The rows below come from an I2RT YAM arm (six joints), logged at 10 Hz.
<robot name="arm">
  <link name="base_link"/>
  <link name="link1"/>
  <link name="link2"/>
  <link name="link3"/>
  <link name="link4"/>
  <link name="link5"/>
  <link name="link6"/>
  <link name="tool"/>
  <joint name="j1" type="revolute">
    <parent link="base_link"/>
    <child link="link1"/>
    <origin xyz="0 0 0.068"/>
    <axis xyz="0 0 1"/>
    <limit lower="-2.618" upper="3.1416"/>
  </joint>
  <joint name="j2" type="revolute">
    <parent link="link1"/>
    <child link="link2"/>
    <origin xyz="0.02 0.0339 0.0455"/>
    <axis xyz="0 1 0"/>
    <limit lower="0" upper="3.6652"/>
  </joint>
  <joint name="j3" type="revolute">
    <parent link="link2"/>
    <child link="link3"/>
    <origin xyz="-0.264 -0.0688 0"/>
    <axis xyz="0 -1 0"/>
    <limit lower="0" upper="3.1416"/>
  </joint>
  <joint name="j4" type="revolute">
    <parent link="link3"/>
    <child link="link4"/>
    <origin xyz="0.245 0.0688 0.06"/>
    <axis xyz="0 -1 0"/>
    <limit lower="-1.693" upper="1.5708"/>
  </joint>
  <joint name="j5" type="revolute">
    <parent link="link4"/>
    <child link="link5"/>
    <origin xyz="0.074 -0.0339 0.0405"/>
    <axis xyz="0 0 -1"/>
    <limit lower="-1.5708" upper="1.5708"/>
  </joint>
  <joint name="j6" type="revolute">
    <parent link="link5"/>
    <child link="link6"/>
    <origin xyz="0.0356 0 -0.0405"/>
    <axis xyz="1 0 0"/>
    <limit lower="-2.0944" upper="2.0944"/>
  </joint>
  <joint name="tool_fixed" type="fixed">
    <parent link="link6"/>
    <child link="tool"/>
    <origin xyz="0 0 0" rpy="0 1.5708 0"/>
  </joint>
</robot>
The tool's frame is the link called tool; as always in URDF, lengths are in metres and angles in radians.
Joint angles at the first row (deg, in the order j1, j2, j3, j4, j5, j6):
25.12, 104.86, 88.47, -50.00, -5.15, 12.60
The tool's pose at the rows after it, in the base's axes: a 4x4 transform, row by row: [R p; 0 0 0 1], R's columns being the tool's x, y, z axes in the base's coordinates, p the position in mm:
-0.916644 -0.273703 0.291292 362.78; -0.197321 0.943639 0.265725 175.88; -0.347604 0.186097 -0.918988 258.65; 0 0 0 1
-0.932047 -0.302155 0.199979 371.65; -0.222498 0.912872 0.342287 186.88; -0.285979 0.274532 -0.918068 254.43; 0 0 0 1
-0.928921 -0.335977 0.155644 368.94; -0.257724 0.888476 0.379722 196.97; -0.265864 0.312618 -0.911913 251.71; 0 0 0 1
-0.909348 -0.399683 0.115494 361.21; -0.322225 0.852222 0.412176 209.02; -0.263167 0.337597 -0.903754 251.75; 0 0 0 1
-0.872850 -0.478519 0.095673 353.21; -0.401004 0.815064 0.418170 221.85; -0.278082 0.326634 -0.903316 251.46; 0 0 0 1
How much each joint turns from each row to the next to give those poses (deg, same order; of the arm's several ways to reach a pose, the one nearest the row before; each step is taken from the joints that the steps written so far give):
0.16, 4.94, 7.10, -3.47, -1.51, -0.22
0.33, 4.13, 5.05, -3.54, -6.18, -0.41
1.18, 0.94, 0.76, -0.73, -2.75, -0.68
1.77, 0.02, 0.03, -0.50, -2.28, -2.12
2.05, 0.02, -0.02, -0.13, -0.26, -3.17

